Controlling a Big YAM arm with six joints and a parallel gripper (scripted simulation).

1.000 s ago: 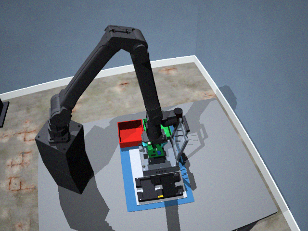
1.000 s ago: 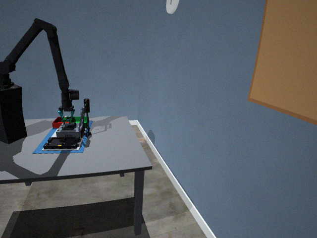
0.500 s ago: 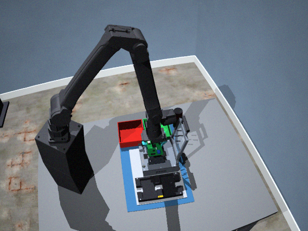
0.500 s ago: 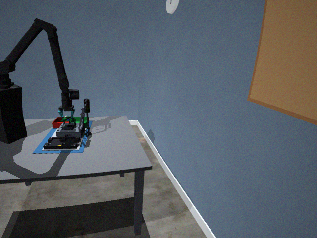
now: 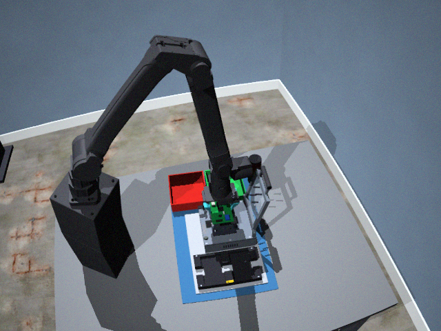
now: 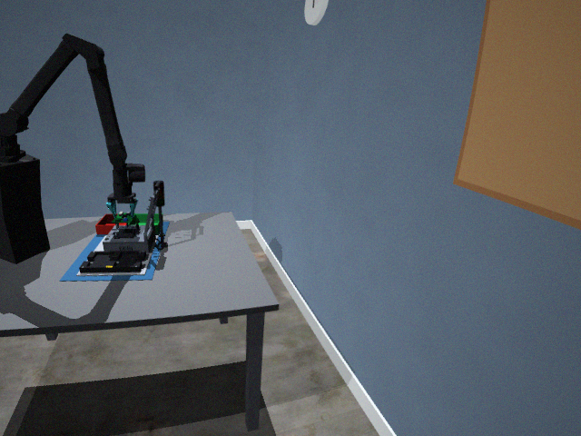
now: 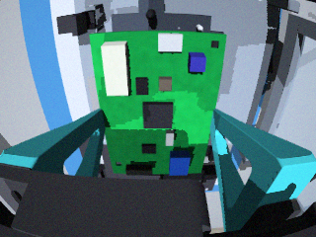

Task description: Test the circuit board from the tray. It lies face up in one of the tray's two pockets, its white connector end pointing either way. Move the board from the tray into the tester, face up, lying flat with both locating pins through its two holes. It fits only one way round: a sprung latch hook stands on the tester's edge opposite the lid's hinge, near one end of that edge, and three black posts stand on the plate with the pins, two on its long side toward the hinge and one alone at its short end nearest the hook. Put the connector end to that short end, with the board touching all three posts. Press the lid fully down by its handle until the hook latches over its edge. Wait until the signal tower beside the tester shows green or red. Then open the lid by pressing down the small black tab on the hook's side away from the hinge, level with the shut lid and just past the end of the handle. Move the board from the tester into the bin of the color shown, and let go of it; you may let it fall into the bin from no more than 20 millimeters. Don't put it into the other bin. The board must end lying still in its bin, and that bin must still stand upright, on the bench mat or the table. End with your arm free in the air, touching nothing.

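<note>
My gripper is now right at the green circuit board. The rest, counted from my hand: black latch hook 6 cm to the left, 6 cm behind, 5 cm below; clear lid 13 cm ahead, 5 cm above, 1 cm to the right; green bin 20 cm to the left, 12 cm below, 6 cm ahead.
</note>
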